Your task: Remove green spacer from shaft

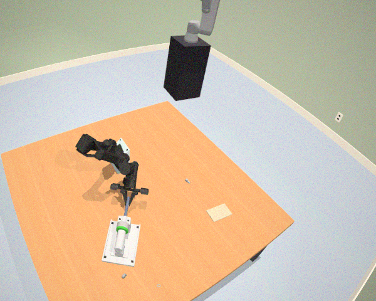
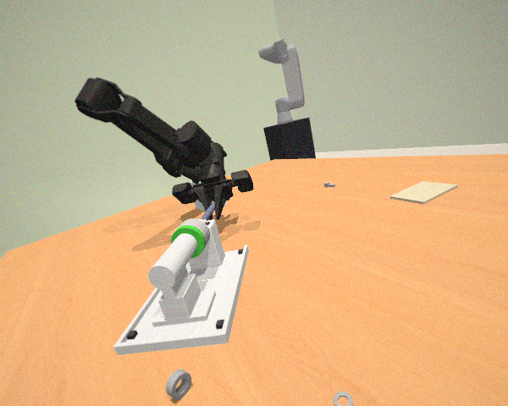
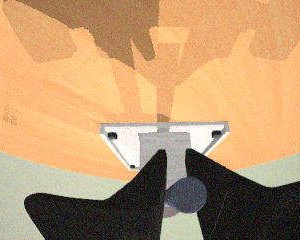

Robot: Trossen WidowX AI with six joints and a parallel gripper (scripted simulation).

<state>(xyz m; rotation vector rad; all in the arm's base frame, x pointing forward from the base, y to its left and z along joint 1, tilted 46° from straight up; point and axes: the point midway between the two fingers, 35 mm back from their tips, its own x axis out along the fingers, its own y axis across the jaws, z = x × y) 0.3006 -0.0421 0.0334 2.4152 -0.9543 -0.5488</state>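
The shaft lies 50 mm ahead of my gripper tip, 30 mm to the right of it and 20 mm above it. Also, from my gripper tip: grey bolt: 390 mm to the left, 70 mm behind, 50 mm below; then green spacer: 130 mm ahead, 80 mm to the right, 20 mm above; then flat beige tile: 440 mm to the left, 180 mm ahead, 50 mm below.
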